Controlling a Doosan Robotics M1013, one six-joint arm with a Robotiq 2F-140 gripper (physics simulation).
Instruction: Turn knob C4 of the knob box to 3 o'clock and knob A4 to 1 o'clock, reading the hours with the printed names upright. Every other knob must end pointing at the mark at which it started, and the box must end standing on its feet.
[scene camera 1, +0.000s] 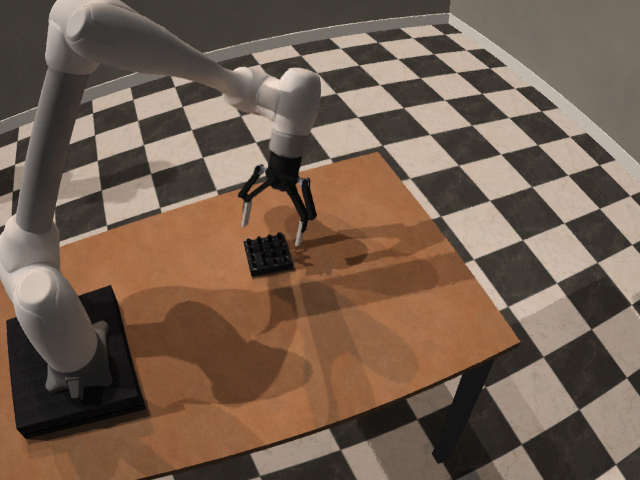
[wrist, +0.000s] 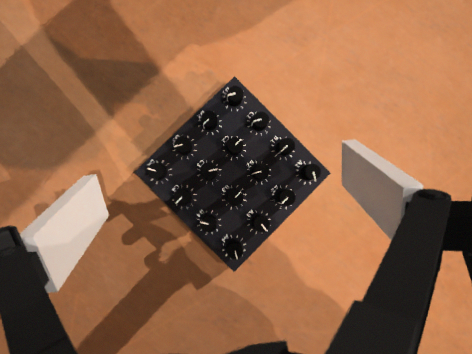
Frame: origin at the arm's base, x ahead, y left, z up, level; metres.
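Seen in the pictures: gripper, fingertip midpoint: (scene camera 1: 270, 234) (wrist: 221, 179); arm's base at its link origin: (scene camera 1: 78, 358).
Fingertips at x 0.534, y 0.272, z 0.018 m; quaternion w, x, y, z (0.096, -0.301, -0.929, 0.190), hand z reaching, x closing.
Note:
Pixels of each thing's top centre, then the offset from my fingertips to it. Level surfaces: height alone.
- black knob box at its top centre: (wrist: 235, 171) (scene camera 1: 267, 247) dy +0.002, dx -0.013, dz -0.043 m
- Knob C4 at its top centre: (wrist: 181, 197) dy -0.012, dx +0.028, dz -0.044 m
- Knob A4 at its top centre: (wrist: 235, 250) dy +0.042, dx +0.027, dz -0.044 m
- brown table at its surface level: dz -0.082 m
- including D4 at its top centre: (wrist: 155, 170) dy -0.039, dx +0.028, dz -0.043 m
- B4 at its top centre: (wrist: 208, 224) dy +0.015, dx +0.027, dz -0.043 m
- A3 at its top centre: (wrist: 261, 224) dy +0.042, dx +0.000, dz -0.043 m
The black knob box (scene camera 1: 268, 255) (wrist: 235, 121) sits upright and flat on the table; its feet are hidden. In the wrist view it appears as a diamond, with name tops facing upper left. Knob C4 (wrist: 183, 197) is on the lower-left side, its white line pointing lower left, about 9 o'clock by the names. Knob A4 (wrist: 233, 248) is at the bottom corner, its line pointing down and slightly right, about 7 o'clock. My gripper (scene camera 1: 271, 235) (wrist: 221, 179) is open and empty above the box, fingers apart on either side in the wrist view.
The box stands on the brown table (scene camera 1: 196, 248). The arm's black base plate (scene camera 1: 126, 361) is at the table's left. Other knobs stand close around C4 and A4, including D4 (wrist: 157, 171), B4 (wrist: 207, 222) and A3 (wrist: 260, 222). Arm shadows cross the table.

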